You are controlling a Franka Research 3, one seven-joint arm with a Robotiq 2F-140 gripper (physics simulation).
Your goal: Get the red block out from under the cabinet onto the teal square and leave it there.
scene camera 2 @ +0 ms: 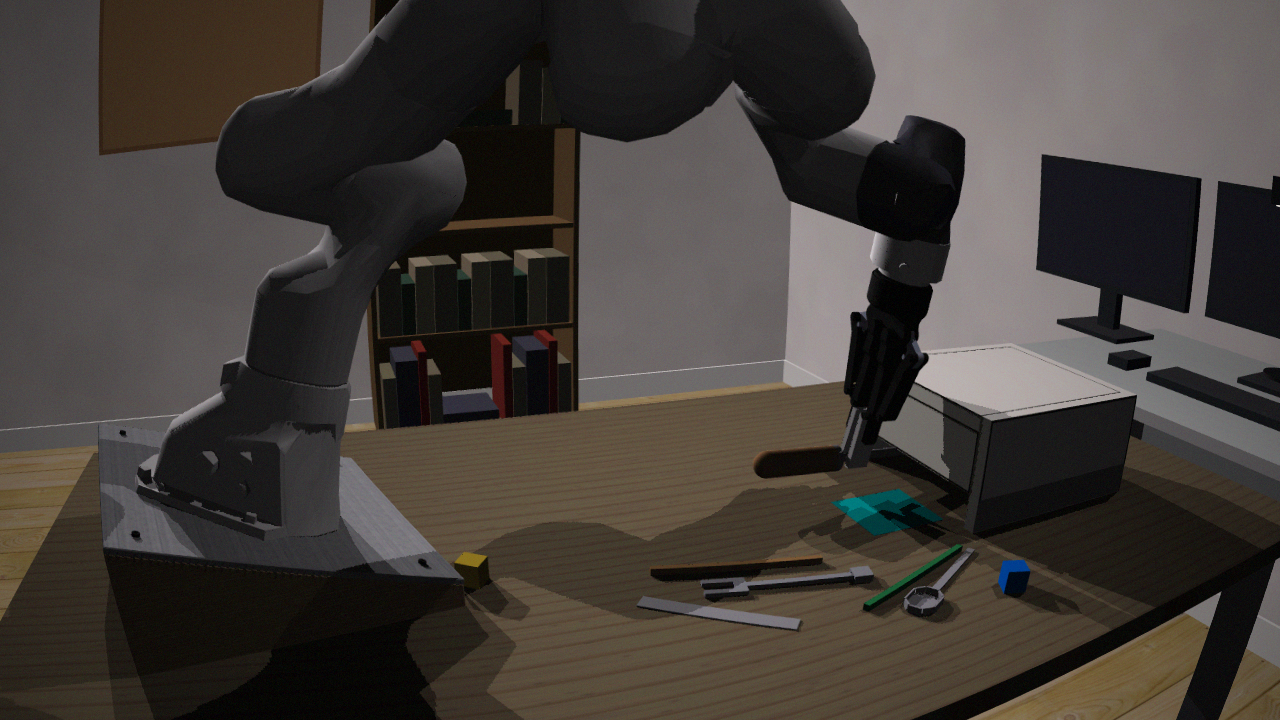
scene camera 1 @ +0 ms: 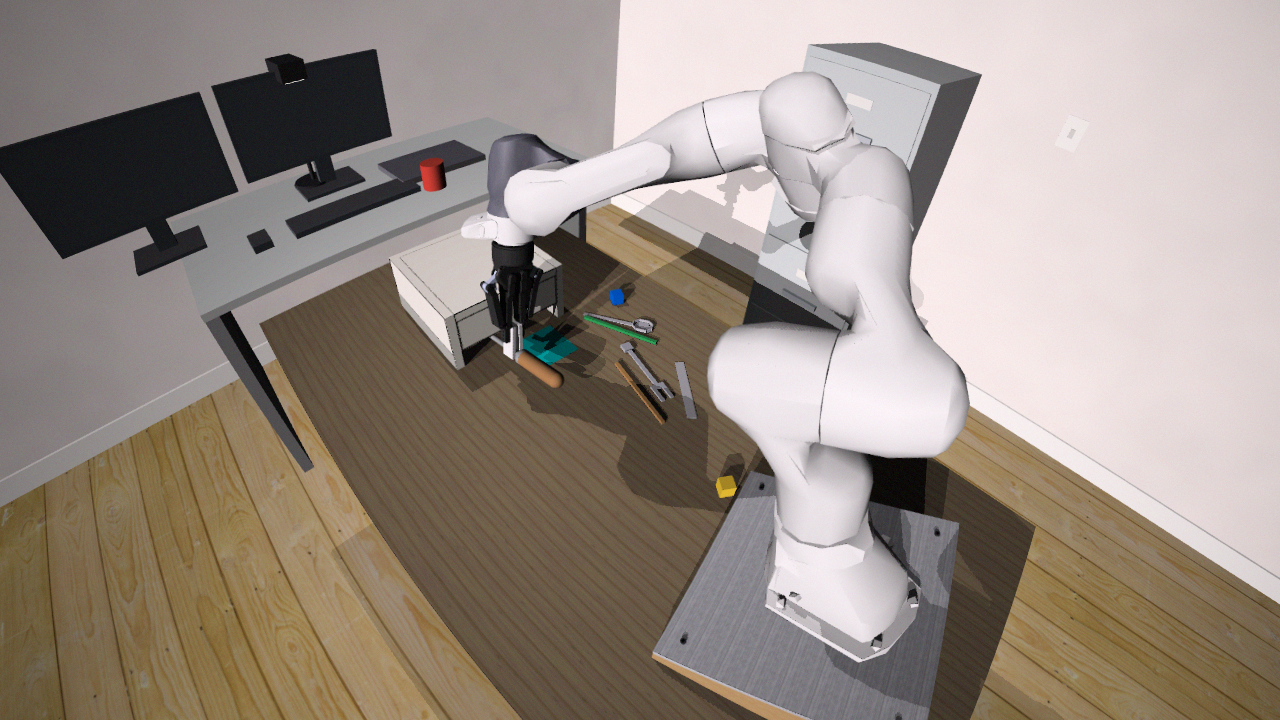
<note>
In view: my gripper (scene camera 2: pixel 851 462), a blue block (scene camera 2: pixel 1014 574), a flat grey strip (scene camera 2: pixel 646 602), a green stick (scene camera 2: pixel 915 576), a brown stick (scene camera 2: pixel 814 559), a forked tool (scene camera 2: pixel 862 574) and a ladle (scene camera 2: pixel 916 602).
My gripper shows as well in scene camera 1 (scene camera 1: pixel 513 354).
</note>
